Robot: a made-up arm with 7 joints. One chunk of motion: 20 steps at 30 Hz.
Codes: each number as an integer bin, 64 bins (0 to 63) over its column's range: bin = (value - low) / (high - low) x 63, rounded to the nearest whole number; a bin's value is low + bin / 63 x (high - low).
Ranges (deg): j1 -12..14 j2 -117..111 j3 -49..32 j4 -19..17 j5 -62..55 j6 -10..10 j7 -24..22
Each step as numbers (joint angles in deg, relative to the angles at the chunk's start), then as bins.
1 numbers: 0.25 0.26 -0.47 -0.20 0.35 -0.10 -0.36
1 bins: 30 32 38 33 34 31 32
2 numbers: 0.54 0.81 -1.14 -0.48 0.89 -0.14 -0.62
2 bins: 30 33 37 32 34 31 32
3 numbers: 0.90 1.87 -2.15 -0.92 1.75 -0.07 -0.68
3 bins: 31 33 36 32 34 31 32
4 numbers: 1.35 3.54 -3.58 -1.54 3.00 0.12 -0.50
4 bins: 32 33 35 31 35 32 32
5 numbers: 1.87 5.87 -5.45 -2.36 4.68 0.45 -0.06
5 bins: 34 34 34 29 36 33 33
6 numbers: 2.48 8.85 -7.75 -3.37 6.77 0.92 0.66
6 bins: 35 35 32 27 37 34 34
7 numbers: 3.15 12.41 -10.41 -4.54 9.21 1.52 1.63
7 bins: 37 36 30 25 38 36 35
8 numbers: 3.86 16.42 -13.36 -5.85 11.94 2.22 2.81
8 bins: 38 37 28 23 40 38 37
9 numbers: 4.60 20.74 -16.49 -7.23 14.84 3.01 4.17
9 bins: 40 38 25 21 41 41 39
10 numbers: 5.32 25.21 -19.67 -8.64 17.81 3.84 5.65
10 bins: 42 39 23 18 43 44 41
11 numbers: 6.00 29.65 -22.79 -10.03 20.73 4.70 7.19
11 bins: 44 41 20 16 45 46 43
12 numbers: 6.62 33.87 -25.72 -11.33 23.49 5.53 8.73
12 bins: 45 42 18 13 46 49 45
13 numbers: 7.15 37.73 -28.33 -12.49 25.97 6.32 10.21
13 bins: 46 43 16 11 47 51 47
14 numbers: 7.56 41.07 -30.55 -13.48 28.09 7.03 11.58
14 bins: 47 44 14 10 49 54 49
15 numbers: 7.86 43.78 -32.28 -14.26 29.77 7.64 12.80
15 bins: 48 44 13 8 49 56 50
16 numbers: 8.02 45.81 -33.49 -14.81 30.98 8.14 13.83
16 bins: 49 45 12 7 50 57 52
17 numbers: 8.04 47.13 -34.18 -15.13 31.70 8.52 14.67
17 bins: 49 45 12 7 50 58 53
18 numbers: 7.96 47.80 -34.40 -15.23 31.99 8.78 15.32
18 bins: 48 46 11 7 51 59 54
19 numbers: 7.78 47.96 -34.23 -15.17 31.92 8.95 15.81
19 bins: 48 46 11 7 51 60 55
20 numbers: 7.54 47.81 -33.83 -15.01 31.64 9.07 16.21
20 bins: 47 46 12 7 50 60 55
